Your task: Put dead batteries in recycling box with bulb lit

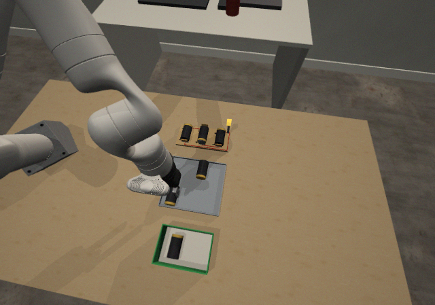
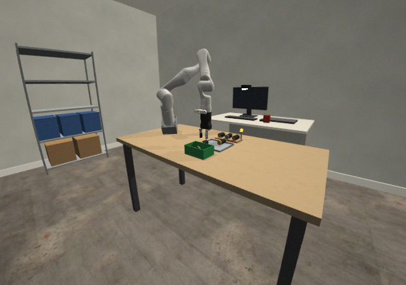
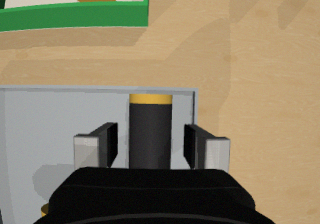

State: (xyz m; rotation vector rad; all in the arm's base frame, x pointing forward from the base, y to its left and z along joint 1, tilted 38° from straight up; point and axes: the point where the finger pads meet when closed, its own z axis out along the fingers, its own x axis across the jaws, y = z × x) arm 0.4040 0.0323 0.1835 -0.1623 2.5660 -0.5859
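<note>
Now: hand 14 cm to the left of the green recycling box, 8 cm short of it and 6 cm above it. The rest, counted from my hand: grey tray: 7 cm below, 6 cm ahead, 5 cm to the left.
</note>
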